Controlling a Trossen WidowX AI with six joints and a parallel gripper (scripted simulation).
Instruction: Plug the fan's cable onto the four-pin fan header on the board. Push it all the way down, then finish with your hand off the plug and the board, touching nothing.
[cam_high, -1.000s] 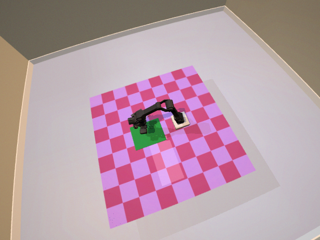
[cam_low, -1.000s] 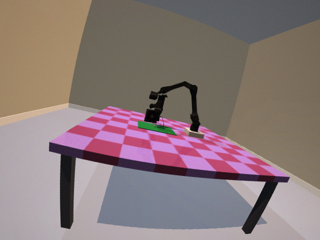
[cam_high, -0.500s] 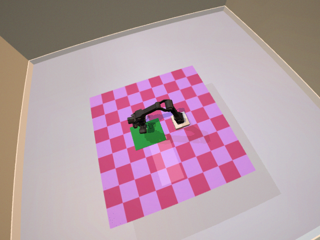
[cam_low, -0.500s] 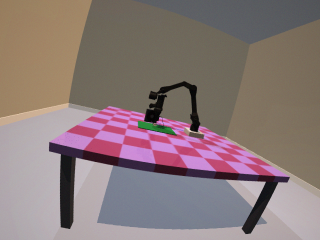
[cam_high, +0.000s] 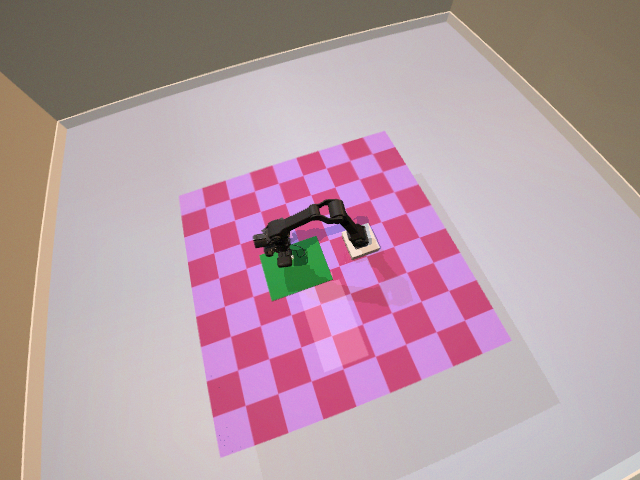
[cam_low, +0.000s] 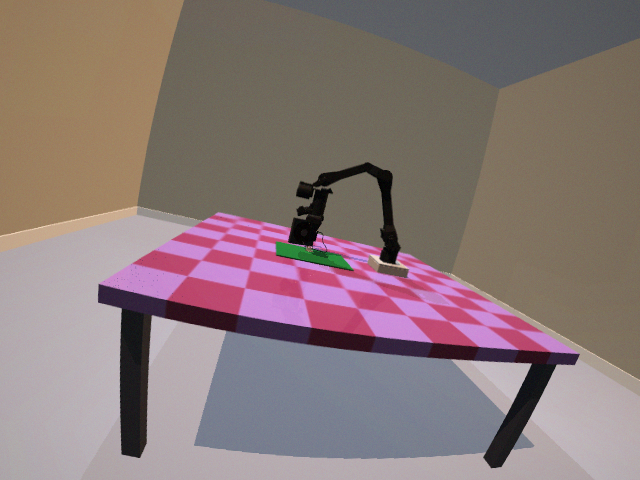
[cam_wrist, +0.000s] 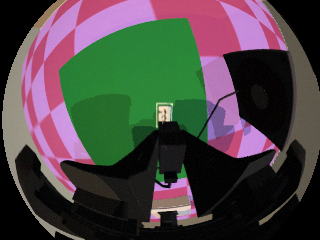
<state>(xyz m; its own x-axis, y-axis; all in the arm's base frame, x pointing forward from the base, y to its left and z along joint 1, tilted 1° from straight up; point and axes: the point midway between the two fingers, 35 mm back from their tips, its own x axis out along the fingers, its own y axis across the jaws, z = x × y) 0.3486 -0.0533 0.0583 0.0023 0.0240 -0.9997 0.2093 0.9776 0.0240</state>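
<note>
My gripper tip is now 10 mm past the green board, 60 mm to the right of it and 80 mm above it. Round my gripper tip: black fan (20 mm ahead, 120 mm to the right); then dark plug (10 mm behind, 10 mm above).
</note>
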